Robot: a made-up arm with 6 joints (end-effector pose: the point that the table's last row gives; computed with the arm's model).
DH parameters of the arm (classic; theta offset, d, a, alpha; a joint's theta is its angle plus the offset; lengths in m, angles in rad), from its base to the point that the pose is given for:
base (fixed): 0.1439 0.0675 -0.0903 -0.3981
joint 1: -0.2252 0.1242 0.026 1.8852
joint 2: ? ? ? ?
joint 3: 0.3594 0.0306 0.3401 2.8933
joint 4: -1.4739 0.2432 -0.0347 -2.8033
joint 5: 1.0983 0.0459 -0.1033 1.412
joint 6: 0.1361 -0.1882 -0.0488 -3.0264
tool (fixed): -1.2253 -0.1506 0 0
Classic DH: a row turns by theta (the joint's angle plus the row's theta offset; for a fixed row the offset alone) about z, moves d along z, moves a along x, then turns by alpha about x.
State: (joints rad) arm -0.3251 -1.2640 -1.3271 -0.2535 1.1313 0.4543
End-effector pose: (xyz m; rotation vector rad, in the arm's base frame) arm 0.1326 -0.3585 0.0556 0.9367 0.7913 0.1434
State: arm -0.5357 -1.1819 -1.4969 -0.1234 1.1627 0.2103
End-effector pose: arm 0.0839 -0.4185 0.1743 0.7802 0.2874 0.3002
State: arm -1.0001 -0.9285 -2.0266 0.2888 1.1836 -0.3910
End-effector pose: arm -0.2396 -0.3314 0.5243 -0.4685 -0.3703 0.5154
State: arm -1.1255 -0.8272 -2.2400 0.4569 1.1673 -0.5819
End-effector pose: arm -0.3566 -0.1659 0.5903 -1.0408 -0.2569 0.4739
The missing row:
joint 2: -0.3309 -0.0794 -0.0345 -2.8535
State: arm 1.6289 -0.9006 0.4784 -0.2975 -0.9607 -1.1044
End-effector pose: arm -0.2321 -0.1049 -0.1805 -0.9726 -0.7670 -1.5198
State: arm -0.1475 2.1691 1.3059 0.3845 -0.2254 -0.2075
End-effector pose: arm 0.2342 0.0110 0.5048 -1.6354 -0.6734 1.4781
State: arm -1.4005 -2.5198 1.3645 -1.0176 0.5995 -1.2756
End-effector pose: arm -0.2698 0.2030 0.6574 -1.1187 0.4987 0.7706
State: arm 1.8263 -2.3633 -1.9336 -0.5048 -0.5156 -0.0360
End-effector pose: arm -0.0204 0.3075 -0.2624 0.4323 -1.2703 -2.3786
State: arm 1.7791 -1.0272 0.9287 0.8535 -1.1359 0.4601
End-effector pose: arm -0.0765 -0.1514 0.0662 0.2692 0.8423 2.7180
